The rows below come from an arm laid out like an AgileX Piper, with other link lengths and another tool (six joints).
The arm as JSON. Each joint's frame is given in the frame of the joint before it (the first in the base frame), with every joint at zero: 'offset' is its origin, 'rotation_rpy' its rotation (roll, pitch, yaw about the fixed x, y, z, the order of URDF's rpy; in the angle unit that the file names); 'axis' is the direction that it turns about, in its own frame. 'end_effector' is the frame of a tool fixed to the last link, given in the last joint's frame.
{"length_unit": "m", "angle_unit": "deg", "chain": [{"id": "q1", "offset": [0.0, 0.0, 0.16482], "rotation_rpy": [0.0, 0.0, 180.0], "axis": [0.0, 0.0, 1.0]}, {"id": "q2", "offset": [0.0, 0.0, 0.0], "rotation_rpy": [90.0, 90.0, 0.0], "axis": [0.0, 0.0, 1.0]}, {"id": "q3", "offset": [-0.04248, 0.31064, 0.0], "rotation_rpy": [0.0, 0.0, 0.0], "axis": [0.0, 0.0, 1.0]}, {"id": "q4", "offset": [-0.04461, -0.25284, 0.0], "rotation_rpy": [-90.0, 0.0, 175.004], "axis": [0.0, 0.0, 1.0]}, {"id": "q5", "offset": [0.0, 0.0, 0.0], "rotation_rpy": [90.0, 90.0, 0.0], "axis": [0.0, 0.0, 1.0]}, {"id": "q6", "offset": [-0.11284, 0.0, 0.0], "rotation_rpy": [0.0, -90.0, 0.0], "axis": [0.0, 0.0, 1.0]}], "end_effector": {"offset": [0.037, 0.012, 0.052], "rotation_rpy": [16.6, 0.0, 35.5]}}
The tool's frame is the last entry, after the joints.
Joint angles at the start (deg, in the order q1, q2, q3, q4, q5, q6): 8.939, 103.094, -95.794, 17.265, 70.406, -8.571
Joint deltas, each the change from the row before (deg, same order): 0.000, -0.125, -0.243, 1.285, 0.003, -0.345; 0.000, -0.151, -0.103, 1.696, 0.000, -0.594; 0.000, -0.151, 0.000, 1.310, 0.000, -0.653; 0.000, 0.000, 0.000, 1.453, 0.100, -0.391; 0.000, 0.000, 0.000, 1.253, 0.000, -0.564; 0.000, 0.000, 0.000, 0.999, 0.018, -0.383; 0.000, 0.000, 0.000, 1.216, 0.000, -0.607; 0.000, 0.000, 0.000, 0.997, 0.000, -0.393; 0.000, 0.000, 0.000, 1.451, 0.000, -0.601; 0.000, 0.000, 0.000, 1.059, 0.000, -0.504; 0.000, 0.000, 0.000, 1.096, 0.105, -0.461; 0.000, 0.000, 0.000, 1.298, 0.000, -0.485
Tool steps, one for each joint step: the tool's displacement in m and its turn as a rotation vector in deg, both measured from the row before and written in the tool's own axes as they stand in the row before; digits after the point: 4 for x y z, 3 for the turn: 0.0041, -0.0019, -0.0024, 0.252, 1.212, -0.383; 0.0047, -0.0028, -0.0020, 0.505, 1.469, -0.547; 0.0034, -0.0025, -0.0014, 0.415, 1.065, -0.593; 0.0035, -0.0021, -0.0004, 0.672, 1.174, -0.251; 0.0030, -0.0017, -0.0004, 0.493, 0.987, -0.446; 0.0024, -0.0013, -0.0003, 0.402, 0.802, -0.291; 0.0030, -0.0016, -0.0004, 0.461, 0.948, -0.493; 0.0025, -0.0012, -0.0003, 0.370, 0.811, -0.305; 0.0036, -0.0018, -0.0005, 0.528, 1.176, -0.473; 0.0026, -0.0013, -0.0003, 0.376, 0.843, -0.409; 0.0026, -0.0016, -0.0003, 0.479, 0.856, -0.356; 0.0033, -0.0015, -0.0005, 0.443, 1.079, -0.378
